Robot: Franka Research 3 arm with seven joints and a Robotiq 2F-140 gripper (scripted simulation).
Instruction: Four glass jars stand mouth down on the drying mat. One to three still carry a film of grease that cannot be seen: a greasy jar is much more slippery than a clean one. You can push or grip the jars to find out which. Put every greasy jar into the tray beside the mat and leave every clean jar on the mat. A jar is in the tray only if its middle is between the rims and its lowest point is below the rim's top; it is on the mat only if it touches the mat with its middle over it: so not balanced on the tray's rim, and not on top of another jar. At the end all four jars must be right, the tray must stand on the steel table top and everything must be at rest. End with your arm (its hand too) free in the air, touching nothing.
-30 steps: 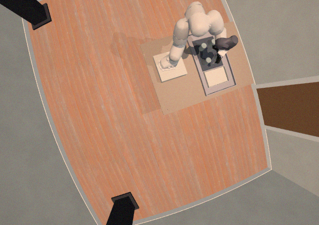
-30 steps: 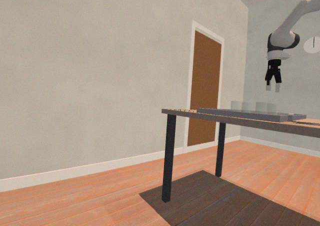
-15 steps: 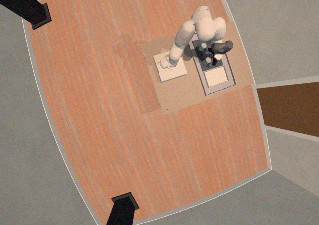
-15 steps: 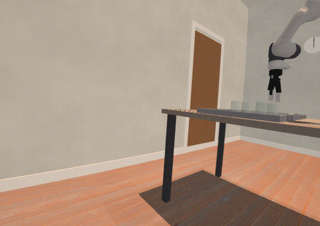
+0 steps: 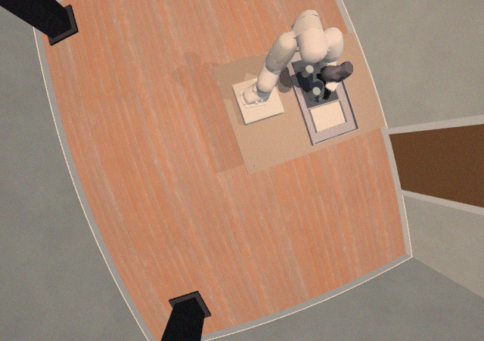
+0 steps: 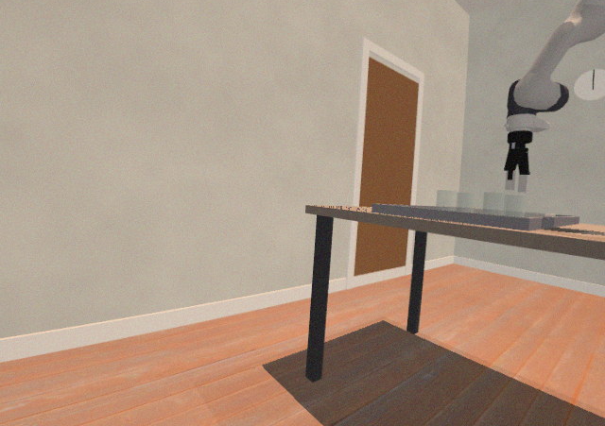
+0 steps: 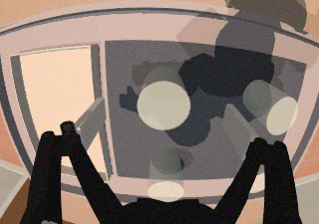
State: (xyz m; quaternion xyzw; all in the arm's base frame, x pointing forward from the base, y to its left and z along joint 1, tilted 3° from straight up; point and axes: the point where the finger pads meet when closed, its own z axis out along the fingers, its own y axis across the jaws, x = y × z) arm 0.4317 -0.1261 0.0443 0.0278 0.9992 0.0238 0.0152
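Now: the grey drying mat 90 mm ahead of my hand, 100 mm to the left of it and 120 mm below it. Round my hand: tray (70 mm ahead, 220 mm to the right, 110 mm below).
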